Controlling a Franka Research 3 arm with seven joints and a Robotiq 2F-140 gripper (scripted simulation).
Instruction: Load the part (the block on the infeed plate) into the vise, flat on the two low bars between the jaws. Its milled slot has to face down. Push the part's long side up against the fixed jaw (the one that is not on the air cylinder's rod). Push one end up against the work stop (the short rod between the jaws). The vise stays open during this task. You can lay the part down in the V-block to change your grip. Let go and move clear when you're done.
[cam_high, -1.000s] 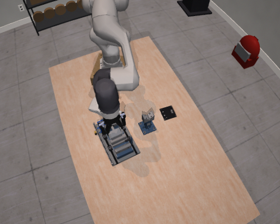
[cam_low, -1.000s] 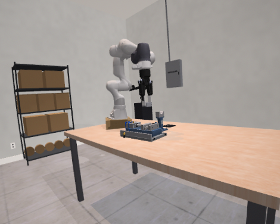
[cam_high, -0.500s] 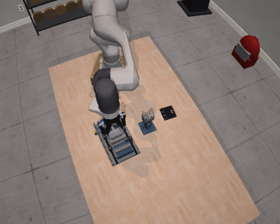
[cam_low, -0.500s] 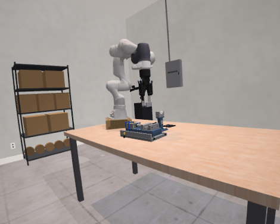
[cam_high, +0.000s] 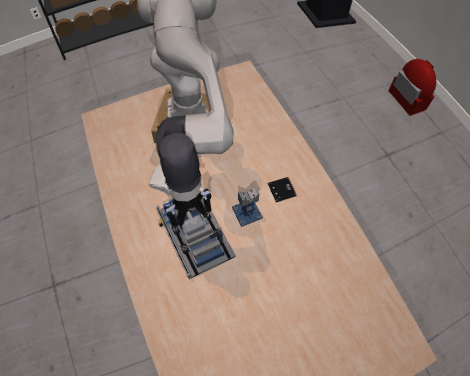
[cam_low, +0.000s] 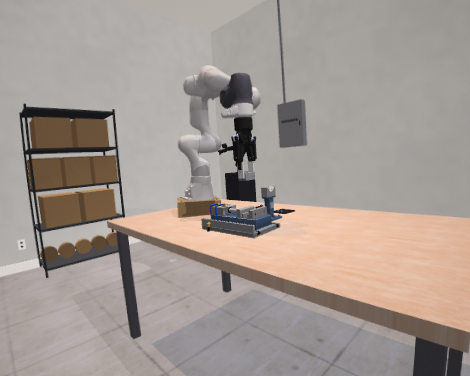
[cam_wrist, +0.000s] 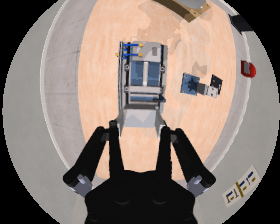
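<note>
Right now the vise is 220 mm below my hand, 70 mm behind it and 10 mm to the left of it. Round my hand: part 30 mm below; then black infeed plate 380 mm to the left, 250 mm below, 150 mm behind.
</note>
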